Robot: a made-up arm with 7 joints.
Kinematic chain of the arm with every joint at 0, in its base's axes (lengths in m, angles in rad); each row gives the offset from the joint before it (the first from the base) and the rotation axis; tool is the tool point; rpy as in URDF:
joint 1: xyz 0.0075 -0.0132 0.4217 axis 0 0.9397 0.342
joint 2: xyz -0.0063 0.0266 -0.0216 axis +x
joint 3: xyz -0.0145 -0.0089 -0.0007 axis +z
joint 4: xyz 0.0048 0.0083 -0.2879 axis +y
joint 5: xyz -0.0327 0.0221 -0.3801 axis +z
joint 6: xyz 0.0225 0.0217 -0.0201 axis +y
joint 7: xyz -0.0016 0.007 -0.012 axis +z
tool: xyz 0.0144 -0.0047 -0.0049 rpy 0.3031 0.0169 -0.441
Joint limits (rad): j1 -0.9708..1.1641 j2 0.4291..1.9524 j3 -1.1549..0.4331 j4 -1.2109..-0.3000 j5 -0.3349..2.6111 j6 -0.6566..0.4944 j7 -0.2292..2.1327
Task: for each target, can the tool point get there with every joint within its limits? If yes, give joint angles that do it. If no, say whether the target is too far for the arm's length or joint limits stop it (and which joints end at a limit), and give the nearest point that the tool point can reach.
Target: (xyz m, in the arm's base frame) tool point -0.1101 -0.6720 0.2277
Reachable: no: joint limits stop it (at a limit: joint 1, joint 2, joint 3, joint 4, joint 5, joint 6) | nearest point -0.3605 -0.1760 -0.0042 | short by 0.602 m
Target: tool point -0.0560 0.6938 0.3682
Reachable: yes | joints 0.7800 1.4485 0.0728 -0.5312 0.7995 -0.2341 0.7444
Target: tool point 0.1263 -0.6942 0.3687
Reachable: no: joint limits stop it (at a limit: joint 1, joint 2, joint 3, joint 4, joint 5, joint 6) | nearest point 0.4969 -0.2513 0.2109 | short by 0.599 m
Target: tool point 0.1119 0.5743 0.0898
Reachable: yes | joints 0.3842 1.3053 -0.4833 -0.9450 1.2244 0.1504 0.7706
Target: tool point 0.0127 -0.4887 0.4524
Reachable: no: joint limits stop it (at a limit: joint 1, joint 2, joint 3, joint 4, joint 5, joint 6) | nearest point 0.4969 -0.2513 0.2109 | short by 0.591 m
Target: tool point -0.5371 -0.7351 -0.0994
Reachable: no: too far | nearest point -0.4482 -0.1703 0.0075 | short by 0.582 m
